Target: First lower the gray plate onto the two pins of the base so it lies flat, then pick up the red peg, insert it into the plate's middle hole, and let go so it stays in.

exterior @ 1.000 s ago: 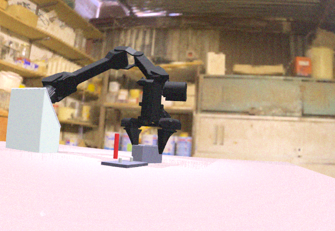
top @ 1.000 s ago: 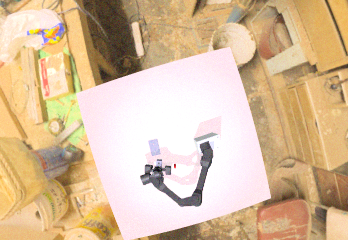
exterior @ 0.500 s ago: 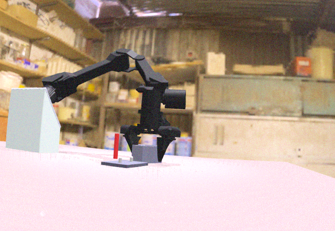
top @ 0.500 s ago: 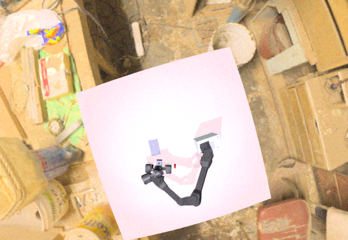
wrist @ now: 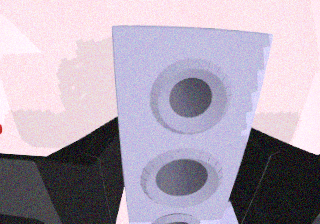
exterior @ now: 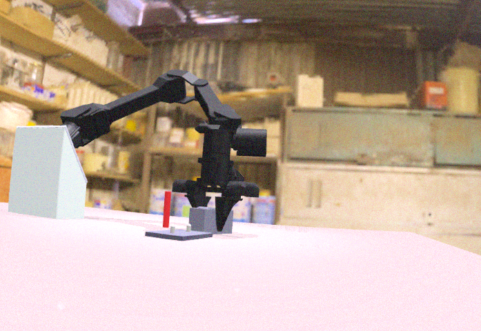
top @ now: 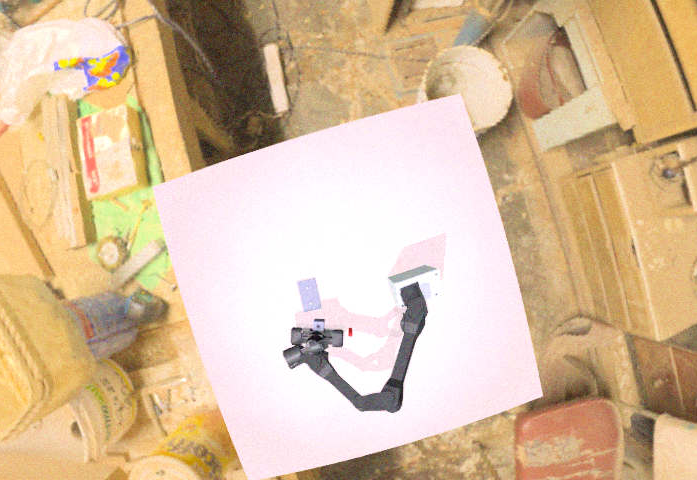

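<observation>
Right now my gripper tip is 2 cm past the flat base and 14 cm to the left of it. The rest, counted from my gripper tip: red peg (11 cm behind, 4 cm to the left, 3 cm above); then gray plate (3 cm above).
</observation>
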